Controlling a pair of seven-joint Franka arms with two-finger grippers.
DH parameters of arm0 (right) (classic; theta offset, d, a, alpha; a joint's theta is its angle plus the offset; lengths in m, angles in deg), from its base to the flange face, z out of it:
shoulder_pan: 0 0.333 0 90
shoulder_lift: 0 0 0 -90
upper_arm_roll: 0 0.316 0.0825 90
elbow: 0 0 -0.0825 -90
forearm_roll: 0 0.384 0 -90
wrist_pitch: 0 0 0.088 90
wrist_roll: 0 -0.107 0 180
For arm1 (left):
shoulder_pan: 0 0.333 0 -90
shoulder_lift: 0 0 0 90
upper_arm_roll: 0 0.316 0.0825 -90
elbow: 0 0 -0.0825 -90
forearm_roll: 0 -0.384 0 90
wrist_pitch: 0 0 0.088 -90
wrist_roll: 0 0.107 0 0
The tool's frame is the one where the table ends.
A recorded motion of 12 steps. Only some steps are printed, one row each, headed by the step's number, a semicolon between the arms.
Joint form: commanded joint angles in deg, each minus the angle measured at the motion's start. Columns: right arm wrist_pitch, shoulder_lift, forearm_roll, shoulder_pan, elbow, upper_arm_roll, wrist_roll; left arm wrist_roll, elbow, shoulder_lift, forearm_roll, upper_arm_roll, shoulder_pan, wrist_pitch.
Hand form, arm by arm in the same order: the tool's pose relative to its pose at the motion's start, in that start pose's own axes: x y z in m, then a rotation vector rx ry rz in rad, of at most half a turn. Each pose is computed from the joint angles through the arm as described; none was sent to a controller.
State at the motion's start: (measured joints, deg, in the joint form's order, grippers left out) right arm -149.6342 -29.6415 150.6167 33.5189 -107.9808 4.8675 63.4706; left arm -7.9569 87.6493 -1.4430 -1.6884 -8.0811 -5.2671 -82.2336
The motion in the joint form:
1: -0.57 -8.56 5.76 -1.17 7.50 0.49 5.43; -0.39 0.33 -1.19 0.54 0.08 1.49 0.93
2: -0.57 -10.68 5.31 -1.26 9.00 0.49 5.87; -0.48 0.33 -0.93 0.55 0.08 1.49 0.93
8: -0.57 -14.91 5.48 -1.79 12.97 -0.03 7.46; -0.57 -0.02 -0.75 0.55 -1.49 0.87 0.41
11: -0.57 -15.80 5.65 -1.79 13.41 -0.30 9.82; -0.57 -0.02 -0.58 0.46 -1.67 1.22 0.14
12: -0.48 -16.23 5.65 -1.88 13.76 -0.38 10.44; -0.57 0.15 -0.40 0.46 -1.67 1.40 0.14
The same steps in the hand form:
1: 0.0191 0.0329 0.0345 -0.0002 0.0640 0.0176; -0.0071 -0.0138 -0.0059 -0.0081 -0.0034 -0.0334
2: 0.0232 0.0446 0.0417 -0.0114 0.0627 0.0093; -0.0055 -0.0137 -0.0036 -0.0083 -0.0080 -0.0348
8: 0.0410 0.0608 0.0557 -0.0143 0.0833 -0.0089; -0.0063 0.0067 -0.0062 -0.0069 0.0054 0.0016
11: 0.0446 0.0678 0.0570 -0.0234 0.0889 -0.0463; -0.0045 0.0051 -0.0051 -0.0061 0.0072 -0.0015
12: 0.0470 0.0699 0.0581 -0.0237 0.0912 -0.0563; -0.0031 0.0036 -0.0021 -0.0060 0.0010 -0.0044

